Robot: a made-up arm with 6 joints.
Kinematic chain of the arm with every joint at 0, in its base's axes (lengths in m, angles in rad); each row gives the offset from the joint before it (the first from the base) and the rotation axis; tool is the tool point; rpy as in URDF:
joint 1: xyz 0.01 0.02 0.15 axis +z
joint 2: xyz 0 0 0.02 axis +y
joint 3: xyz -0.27 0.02 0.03 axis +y
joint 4: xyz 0.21 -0.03 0.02 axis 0.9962 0 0.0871
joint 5: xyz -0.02 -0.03 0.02 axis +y
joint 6: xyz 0.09 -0.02 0.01 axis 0.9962 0 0.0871
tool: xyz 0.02 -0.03 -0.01 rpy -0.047 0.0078 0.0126
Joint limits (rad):
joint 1: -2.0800..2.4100
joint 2: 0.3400..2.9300
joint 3: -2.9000..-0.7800
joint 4: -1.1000..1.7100
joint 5: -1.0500..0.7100
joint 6: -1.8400..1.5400
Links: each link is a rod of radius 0.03 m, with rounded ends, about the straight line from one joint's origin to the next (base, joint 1, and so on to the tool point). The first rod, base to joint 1, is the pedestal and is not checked.
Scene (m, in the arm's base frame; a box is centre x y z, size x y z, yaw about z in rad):
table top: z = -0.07
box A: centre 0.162 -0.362 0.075 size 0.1 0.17 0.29 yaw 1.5
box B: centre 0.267 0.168 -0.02 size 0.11 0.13 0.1 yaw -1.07
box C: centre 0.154 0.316 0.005 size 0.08 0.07 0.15 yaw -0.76
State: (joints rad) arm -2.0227 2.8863 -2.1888 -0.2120 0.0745 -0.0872
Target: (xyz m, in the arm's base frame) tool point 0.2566 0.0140 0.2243
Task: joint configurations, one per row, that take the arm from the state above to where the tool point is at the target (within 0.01 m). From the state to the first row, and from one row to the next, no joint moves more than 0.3 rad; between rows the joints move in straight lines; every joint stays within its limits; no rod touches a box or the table.
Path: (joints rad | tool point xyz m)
1: -1.7426 2.5880 -2.0968 -0.2096 -0.0027 -0.2656 | -0.1668 -0.4961 0.2034
2: -1.4626 2.2897 -2.0048 -0.2071 -0.0800 -0.4440 | -0.0180 -0.4925 0.3458
3: -1.1825 1.9913 -1.9129 -0.2047 -0.1572 -0.6224 | 0.1016 -0.4141 0.4728
4: -0.9306 1.9295 -1.7490 -0.0209 0.0162 -0.4354 | 0.1913 -0.3768 0.4114
5: -0.6786 1.8677 -1.5851 0.1629 0.1897 -0.2485 | 0.2641 -0.3015 0.3489
6: -0.4267 1.8060 -1.4213 0.3466 0.3631 -0.0616 | 0.3033 -0.1985 0.2932
7: -0.1748 1.7442 -1.2574 0.5304 0.5366 0.1253 | 0.3000 -0.0865 0.2504
8: 0.0772 1.6824 -1.0935 0.7142 0.7100 0.3122 | 0.2566 0.0140 0.2243

